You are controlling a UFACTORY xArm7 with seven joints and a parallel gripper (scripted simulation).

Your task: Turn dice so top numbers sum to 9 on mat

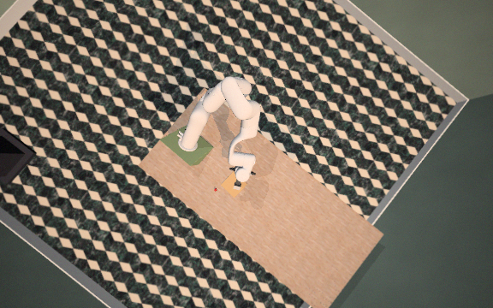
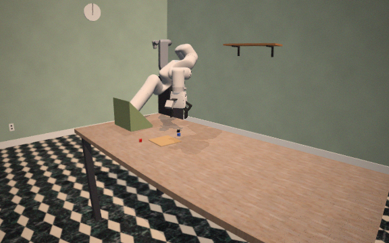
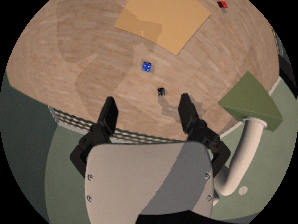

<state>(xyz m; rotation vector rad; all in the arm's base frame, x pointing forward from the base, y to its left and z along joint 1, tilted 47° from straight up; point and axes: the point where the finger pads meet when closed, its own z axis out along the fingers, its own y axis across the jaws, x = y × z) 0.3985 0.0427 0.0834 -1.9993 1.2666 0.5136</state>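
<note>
The blue die lies 120 mm below my hand. From my hand the other things lie so: black die (60 mm behind, 50 mm to the left, 120 mm below); then tan mat (20 mm ahead, 130 mm to the right, 120 mm below); then red die (60 mm behind, 240 mm to the right, 120 mm below).
</note>
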